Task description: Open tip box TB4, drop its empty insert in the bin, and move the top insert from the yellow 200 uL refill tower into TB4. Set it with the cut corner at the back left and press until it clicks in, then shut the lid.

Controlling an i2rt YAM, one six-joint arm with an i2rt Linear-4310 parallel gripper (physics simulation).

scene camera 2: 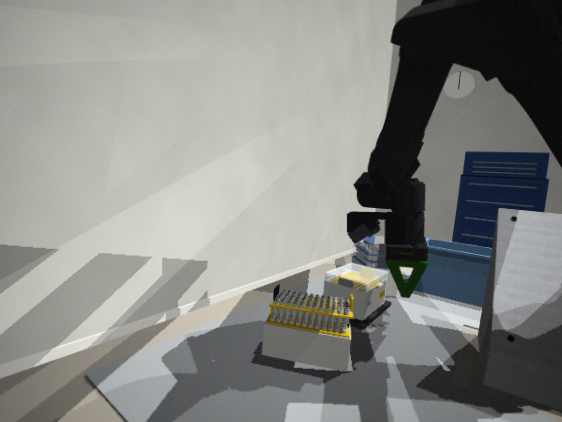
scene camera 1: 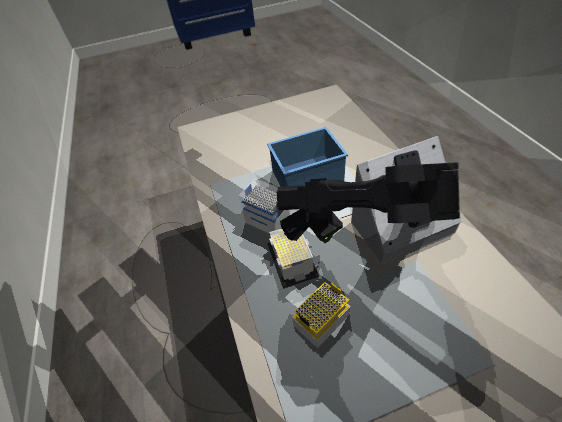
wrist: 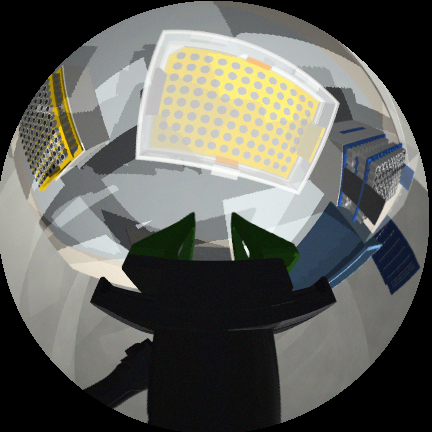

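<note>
A tip box [scene camera 1: 292,257] [scene camera 2: 352,295], its label too small to read, stands with its clear lid down. Its yellow insert [wrist: 225,100] with empty round holes shows through the lid in the wrist view. The yellow refill tower [scene camera 1: 322,309] [scene camera 2: 310,320] [wrist: 50,130], filled with tips, stands nearer the front in scene view 1. The blue bin [scene camera 1: 315,172] [scene camera 2: 455,272] [wrist: 320,245] stands behind the box. My gripper [scene camera 2: 407,294] [wrist: 212,217] is partly open and empty, pointing down beside the box on the arm-base side, apart from it. In scene view 1 its fingers are mostly hidden.
A blue tip tower [scene camera 1: 262,205] [scene camera 2: 367,254] [wrist: 372,170] stands between the box and the bin's left side. The box sits on a dark holder [scene camera 1: 300,281]. The tilted metal base plate [scene camera 1: 377,222] [scene camera 2: 525,280] stands at the right. A grey mat [scene camera 1: 420,360] [scene camera 2: 150,370] lies underneath.
</note>
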